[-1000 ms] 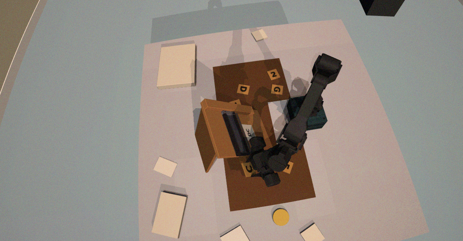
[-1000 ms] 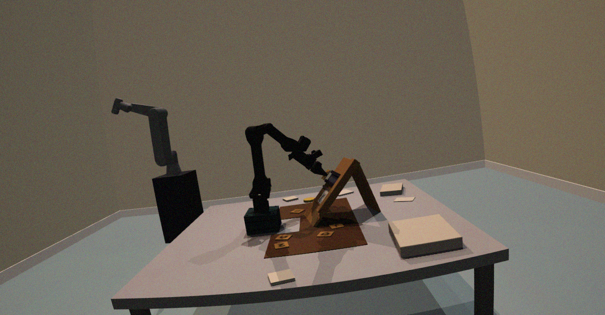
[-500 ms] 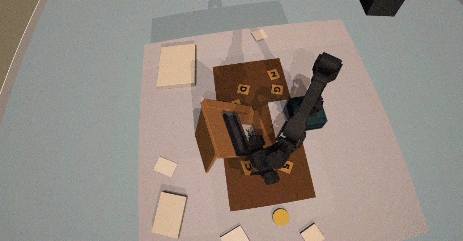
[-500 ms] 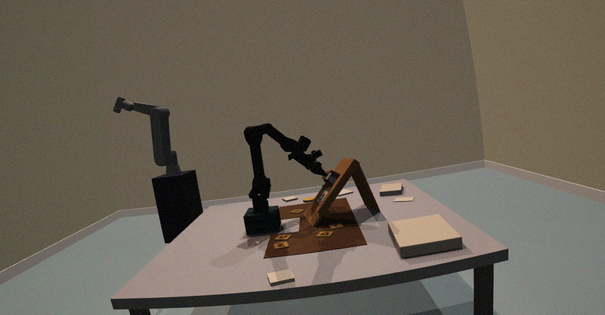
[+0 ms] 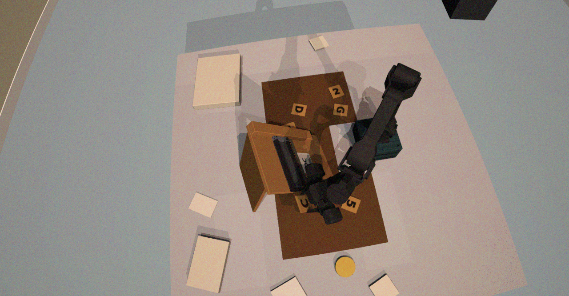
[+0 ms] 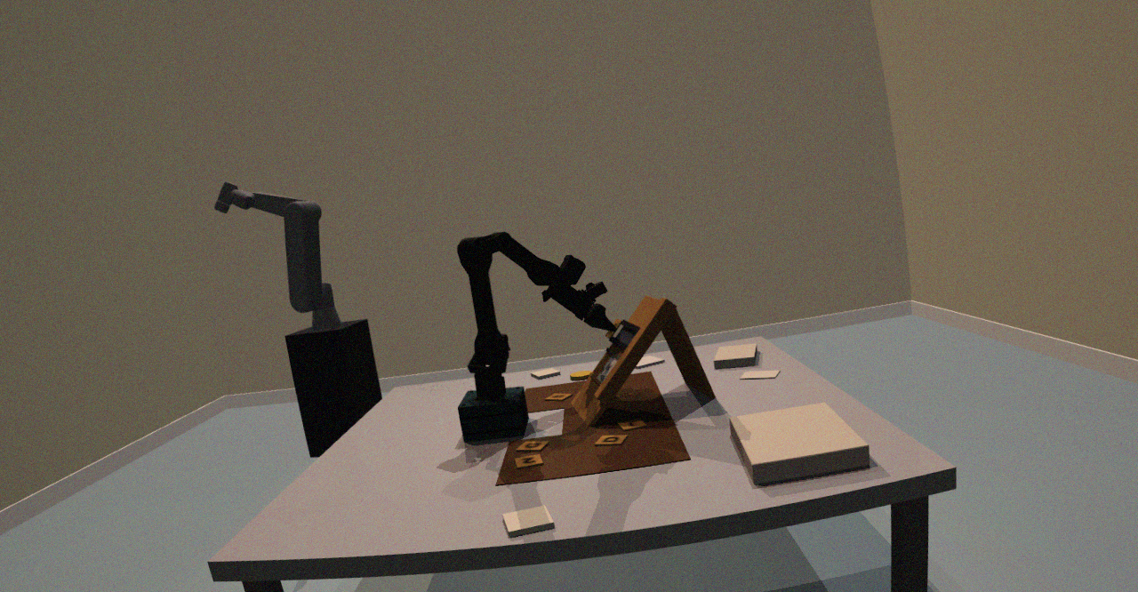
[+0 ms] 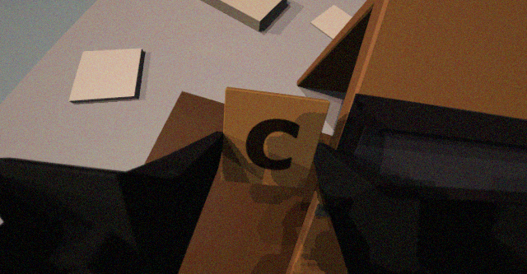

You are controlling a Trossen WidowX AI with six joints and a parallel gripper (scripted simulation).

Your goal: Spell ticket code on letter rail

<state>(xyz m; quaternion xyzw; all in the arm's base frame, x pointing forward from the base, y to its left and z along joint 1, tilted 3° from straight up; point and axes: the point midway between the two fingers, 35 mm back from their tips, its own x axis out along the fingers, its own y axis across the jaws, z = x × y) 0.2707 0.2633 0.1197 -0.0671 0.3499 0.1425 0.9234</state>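
Right now my gripper tip is 1 cm past the white ticket, 16 cm to the left of it and 7 cm above it. Round my gripper tip: brown mat (10 cm behind, 24 cm to the right, 17 cm below); then cream box (38 cm ahead, 61 cm to the right, 16 cm below).
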